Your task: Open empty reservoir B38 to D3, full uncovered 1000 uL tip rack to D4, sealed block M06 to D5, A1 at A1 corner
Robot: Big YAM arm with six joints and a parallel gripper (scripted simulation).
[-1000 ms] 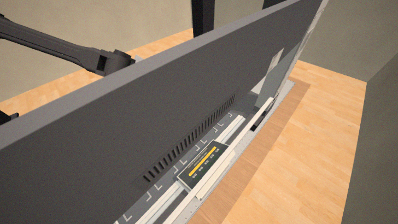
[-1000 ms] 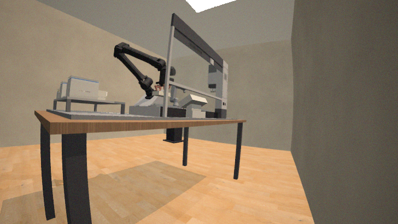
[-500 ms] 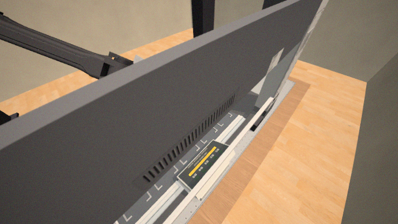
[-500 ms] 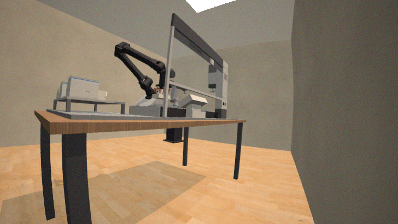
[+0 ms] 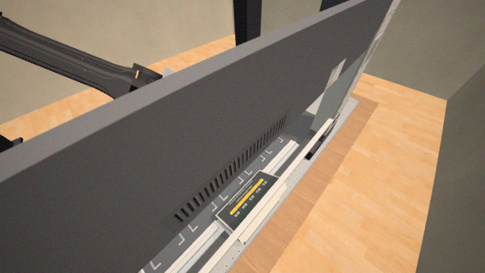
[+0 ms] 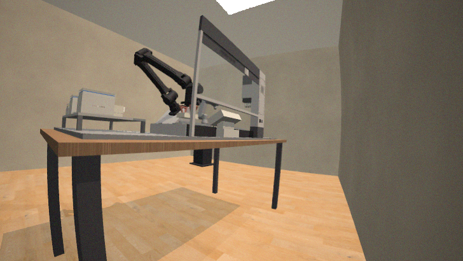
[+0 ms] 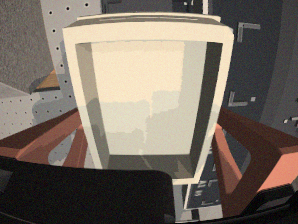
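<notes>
My gripper is now 12 cm above the rg label. Round my hand: shelf label 9 cm behind, 36 cm to the right, 13 cm below; regrip nest rg 13 cm below; cream one-well reservoir 1 cm below.
</notes>
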